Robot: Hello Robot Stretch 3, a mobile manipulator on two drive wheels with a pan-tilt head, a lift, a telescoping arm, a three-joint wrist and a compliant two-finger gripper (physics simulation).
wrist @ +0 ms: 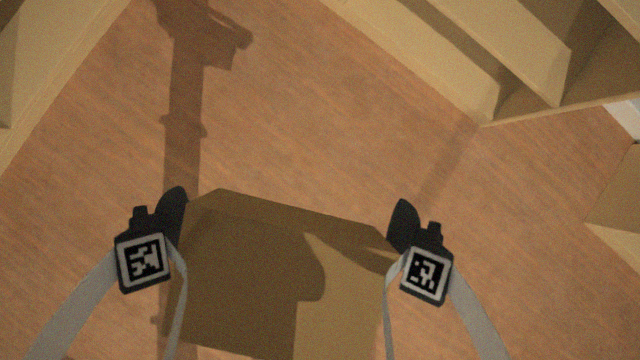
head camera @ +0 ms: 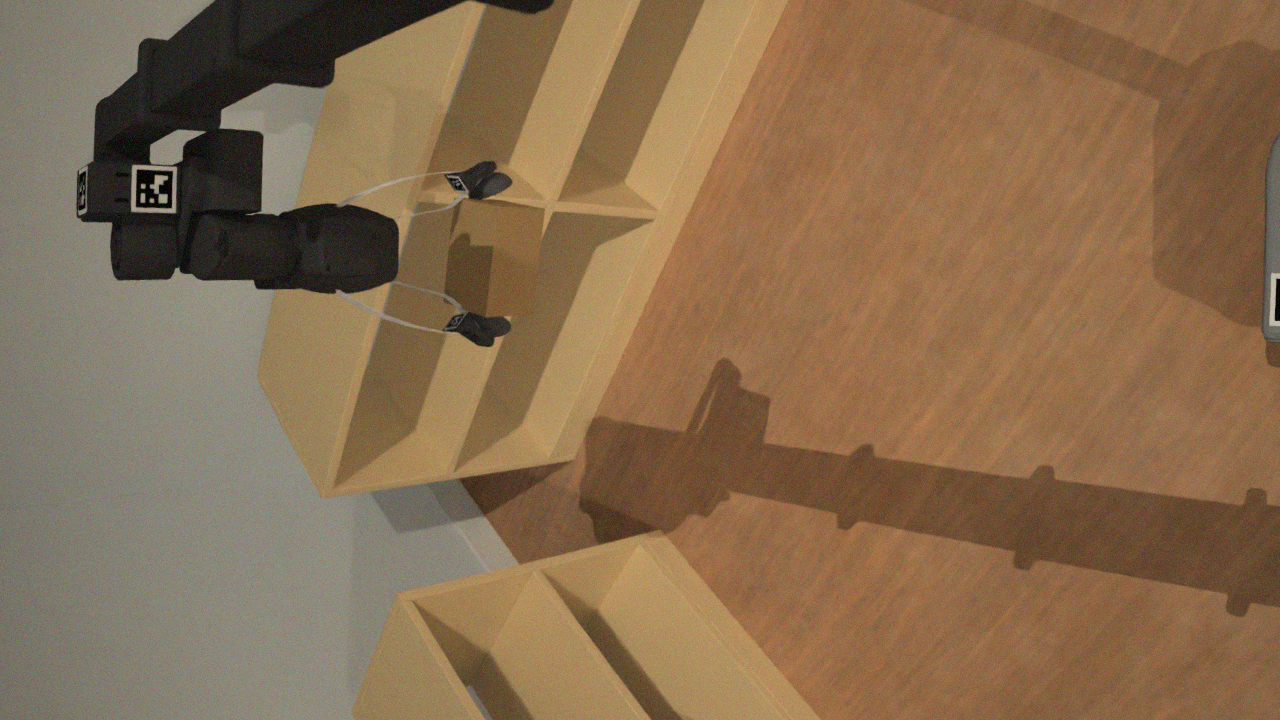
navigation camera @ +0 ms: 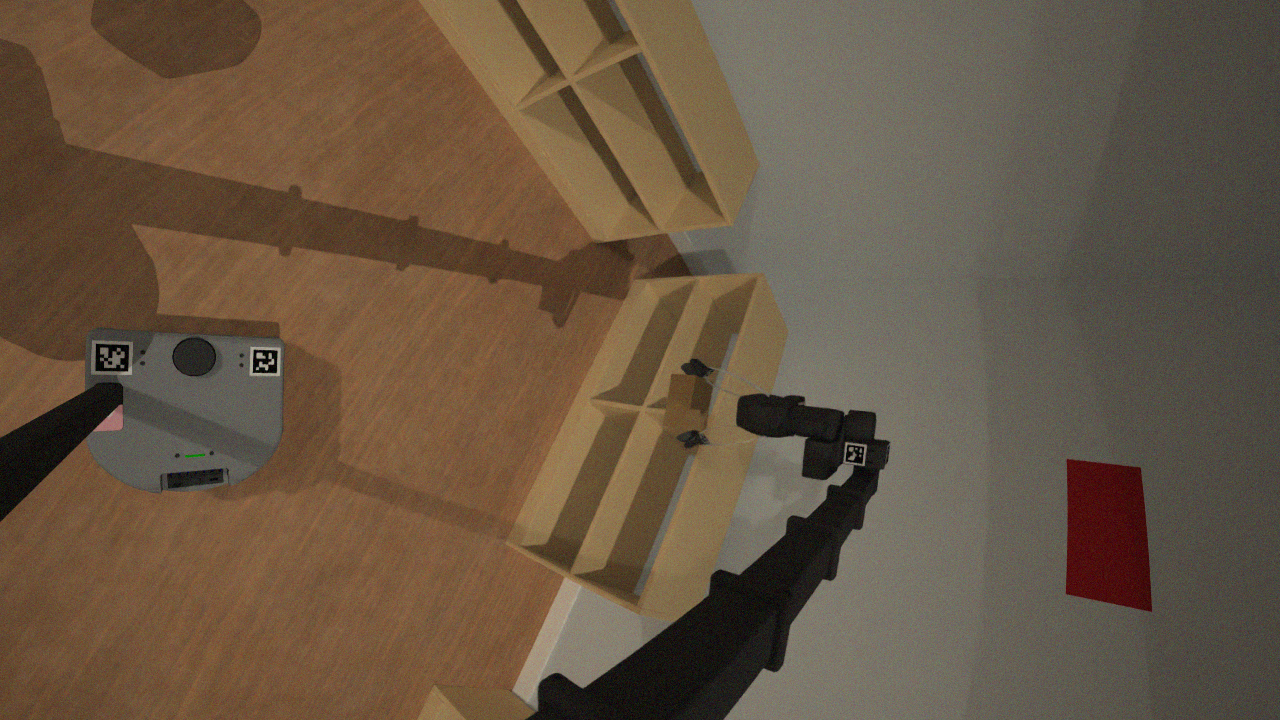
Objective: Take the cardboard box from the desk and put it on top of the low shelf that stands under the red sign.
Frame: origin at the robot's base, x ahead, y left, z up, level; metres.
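Seen in the pictures: gripper, fingertip midpoint: [wrist: 290,218]; robot's base at its link origin: [navigation camera: 195,355].
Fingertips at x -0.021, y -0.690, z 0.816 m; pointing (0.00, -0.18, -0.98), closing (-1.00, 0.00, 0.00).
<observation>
Offsets run from my fingertips to a thing's top centre. Level surfaces: height alone.
The cardboard box {0.055 m up, 0.002 m ahead, 0.023 m left} [head camera: 514,255] [navigation camera: 687,402] [wrist: 250,280] is between the two fingers of my gripper [head camera: 487,255] [navigation camera: 694,402] [wrist: 290,218], which is shut on it and holds it in the air. The low shelf {0.206 m down} [head camera: 313,385] [navigation camera: 702,501] stands against the wall; the red sign {1.036 m up, 0.326 m back, 0.867 m right} [navigation camera: 1105,535] is on the wall above it in the navigation view. In the head and navigation views the box overlaps the shelf's open front, near its middle divider. I cannot tell exactly how high the box is above the top board. The desk does not show.
A second low shelf [head camera: 393,662] [navigation camera: 707,89] stands beside the first, with a narrow gap between them. A corner of another wooden unit [navigation camera: 469,702] shows at the bottom of the navigation view. My base [navigation camera: 196,402] stands on the wooden floor. My arm runs along the wall side.
</observation>
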